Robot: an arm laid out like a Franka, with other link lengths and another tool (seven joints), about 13 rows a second.
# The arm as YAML. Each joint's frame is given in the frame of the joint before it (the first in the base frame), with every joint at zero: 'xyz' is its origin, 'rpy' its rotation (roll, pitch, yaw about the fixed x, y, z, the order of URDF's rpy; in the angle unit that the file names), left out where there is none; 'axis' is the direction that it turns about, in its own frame. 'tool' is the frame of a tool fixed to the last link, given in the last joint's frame.
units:
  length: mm
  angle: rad
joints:
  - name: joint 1
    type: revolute
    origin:
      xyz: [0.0, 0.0, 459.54]
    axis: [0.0, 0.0, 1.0]
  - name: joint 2
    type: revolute
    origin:
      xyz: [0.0, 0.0, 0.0]
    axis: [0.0, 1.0, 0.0]
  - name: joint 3
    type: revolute
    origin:
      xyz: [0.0, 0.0, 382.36]
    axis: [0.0, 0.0, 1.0]
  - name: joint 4
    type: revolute
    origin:
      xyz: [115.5, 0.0, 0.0]
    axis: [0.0, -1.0, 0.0]
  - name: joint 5
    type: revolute
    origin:
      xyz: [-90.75, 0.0, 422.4]
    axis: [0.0, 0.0, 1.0]
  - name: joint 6
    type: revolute
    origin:
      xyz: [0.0, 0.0, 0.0]
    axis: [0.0, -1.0, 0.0]
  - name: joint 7
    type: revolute
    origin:
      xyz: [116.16, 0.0, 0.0]
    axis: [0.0, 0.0, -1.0]
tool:
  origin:
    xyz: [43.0, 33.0, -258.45]
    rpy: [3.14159, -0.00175, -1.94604]
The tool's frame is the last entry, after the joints.
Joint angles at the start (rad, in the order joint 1, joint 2, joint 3, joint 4, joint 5, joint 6, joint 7):
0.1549 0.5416 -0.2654 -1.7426 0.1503 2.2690 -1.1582
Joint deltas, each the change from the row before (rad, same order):
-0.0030 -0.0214 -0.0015 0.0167 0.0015 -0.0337 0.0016
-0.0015 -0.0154 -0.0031 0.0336 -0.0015 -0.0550 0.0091
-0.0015 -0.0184 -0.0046 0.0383 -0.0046 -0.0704 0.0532
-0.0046 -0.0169 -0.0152 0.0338 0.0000 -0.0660 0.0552
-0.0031 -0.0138 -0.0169 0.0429 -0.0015 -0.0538 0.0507
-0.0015 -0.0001 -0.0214 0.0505 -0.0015 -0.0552 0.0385
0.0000 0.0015 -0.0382 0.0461 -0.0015 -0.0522 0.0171
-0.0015 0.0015 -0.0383 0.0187 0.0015 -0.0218 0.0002
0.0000 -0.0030 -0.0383 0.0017 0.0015 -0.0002 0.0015
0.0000 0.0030 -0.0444 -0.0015 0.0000 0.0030 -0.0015
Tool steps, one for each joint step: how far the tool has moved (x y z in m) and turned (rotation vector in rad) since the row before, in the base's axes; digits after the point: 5 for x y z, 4 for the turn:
0.00284 -0.00077 0.02138 0.0082 -0.0048 -0.0051
0.00332 0.00002 0.02309 0.0064 0.0056 -0.0085
0.00281 -0.00076 0.02651 0.0052 0.0135 -0.0516
0.00086 -0.01103 0.02463 0.0028 0.0139 -0.0691
0.00535 -0.01185 0.02848 -0.0030 -0.0038 -0.0627
0.00461 -0.01367 0.02215 -0.0076 0.0033 -0.0520
0.00053 -0.02455 0.02049 -0.0150 0.0052 -0.0449
-0.00264 -0.02697 0.00982 -0.0139 0.0018 -0.0341
-0.00322 -0.02732 0.00706 -0.0154 -0.0072 -0.0360
-0.00555 -0.03204 0.00218 -0.0203 -0.0011 -0.0385

